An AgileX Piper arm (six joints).
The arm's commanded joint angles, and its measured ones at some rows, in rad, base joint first. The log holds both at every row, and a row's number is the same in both.
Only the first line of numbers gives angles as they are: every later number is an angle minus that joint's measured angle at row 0.
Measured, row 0:
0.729 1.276 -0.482 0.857 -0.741 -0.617
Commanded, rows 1 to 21:
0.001 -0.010 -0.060 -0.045 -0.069 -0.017
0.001 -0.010 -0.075 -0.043 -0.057 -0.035
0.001 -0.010 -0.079 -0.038 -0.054 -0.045
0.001 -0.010 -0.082 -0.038 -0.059 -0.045
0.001 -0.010 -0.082 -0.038 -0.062 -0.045
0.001 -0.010 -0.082 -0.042 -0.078 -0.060
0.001 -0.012 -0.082 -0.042 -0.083 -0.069
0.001 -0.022 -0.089 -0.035 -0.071 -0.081
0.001 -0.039 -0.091 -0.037 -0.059 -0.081
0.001 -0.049 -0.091 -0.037 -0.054 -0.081
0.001 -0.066 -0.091 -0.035 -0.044 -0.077
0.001 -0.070 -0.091 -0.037 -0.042 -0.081
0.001 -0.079 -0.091 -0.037 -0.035 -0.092
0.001 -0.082 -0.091 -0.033 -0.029 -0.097
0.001 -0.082 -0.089 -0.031 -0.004 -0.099
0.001 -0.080 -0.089 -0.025 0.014 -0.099
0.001 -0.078 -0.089 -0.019 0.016 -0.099
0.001 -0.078 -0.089 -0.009 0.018 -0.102
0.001 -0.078 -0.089 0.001 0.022 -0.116
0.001 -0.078 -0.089 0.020 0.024 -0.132
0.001 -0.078 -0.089 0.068 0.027 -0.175
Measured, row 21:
0.000 -0.055 -0.064 0.034 0.103 -0.103
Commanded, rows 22 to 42:
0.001 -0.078 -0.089 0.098 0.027 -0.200
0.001 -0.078 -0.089 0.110 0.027 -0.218
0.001 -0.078 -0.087 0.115 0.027 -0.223
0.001 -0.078 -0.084 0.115 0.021 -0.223
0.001 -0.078 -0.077 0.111 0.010 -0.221
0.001 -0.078 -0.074 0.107 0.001 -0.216
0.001 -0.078 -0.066 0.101 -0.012 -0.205
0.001 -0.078 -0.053 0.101 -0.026 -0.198
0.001 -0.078 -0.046 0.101 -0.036 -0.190
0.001 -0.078 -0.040 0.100 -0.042 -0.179
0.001 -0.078 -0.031 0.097 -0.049 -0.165
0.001 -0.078 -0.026 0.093 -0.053 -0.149
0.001 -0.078 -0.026 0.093 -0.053 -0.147
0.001 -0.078 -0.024 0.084 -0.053 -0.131
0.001 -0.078 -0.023 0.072 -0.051 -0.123
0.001 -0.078 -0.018 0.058 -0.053 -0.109
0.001 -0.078 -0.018 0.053 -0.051 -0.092
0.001 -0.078 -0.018 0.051 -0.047 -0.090
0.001 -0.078 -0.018 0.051 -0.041 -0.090
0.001 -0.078 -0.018 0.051 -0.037 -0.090
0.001 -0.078 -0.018 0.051 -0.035 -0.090
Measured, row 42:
0.000 -0.055 -0.004 0.115 0.046 -0.107
